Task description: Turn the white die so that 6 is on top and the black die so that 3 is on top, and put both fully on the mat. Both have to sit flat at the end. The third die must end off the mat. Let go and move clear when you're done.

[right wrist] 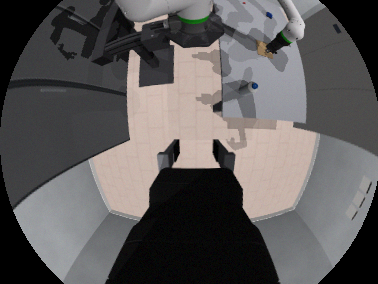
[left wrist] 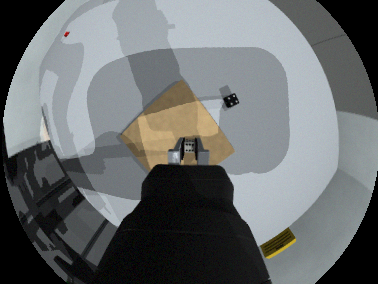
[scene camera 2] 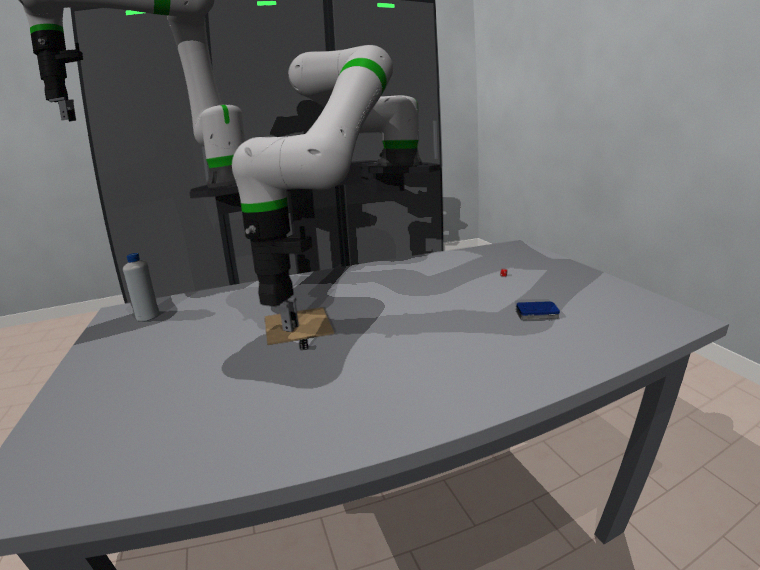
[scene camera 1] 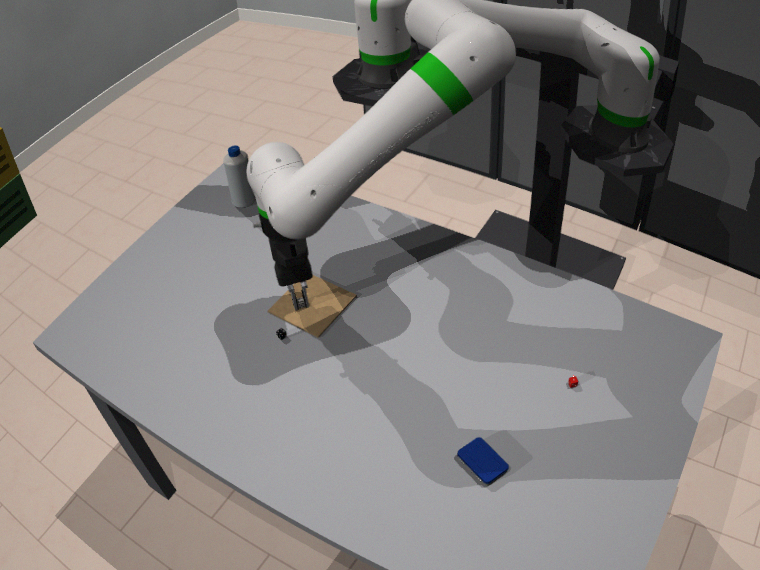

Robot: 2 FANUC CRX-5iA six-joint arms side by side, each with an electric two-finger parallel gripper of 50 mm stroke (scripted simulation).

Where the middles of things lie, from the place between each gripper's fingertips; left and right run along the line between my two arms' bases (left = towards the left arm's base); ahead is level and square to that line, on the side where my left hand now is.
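My left hand [scene camera 2: 291, 328] sits 20 mm above the tan mat [scene camera 1: 327, 301], 20 mm to the right of it and 20 mm beyond it. Counting from that same left hand, the blue-topped box [scene camera 1: 477, 456] is 510 mm to the left, 190 mm ahead and 10 mm below. The grey bottle [scene camera 2: 136, 271], measured from my left hand too, is 350 mm to the right and 250 mm behind, and it stands 60 mm above.
The grey bottle is 490 mm below my right hand [scene camera 2: 69, 120], 320 mm ahead of it and 190 mm to the left of it. As for the tan mat, I find it 560 mm ahead of my right hand, 560 mm to the left of it and 570 mm below it. The blue-topped box is 1050 mm to the left of my right hand, 770 mm ahead of it and 560 mm below it.
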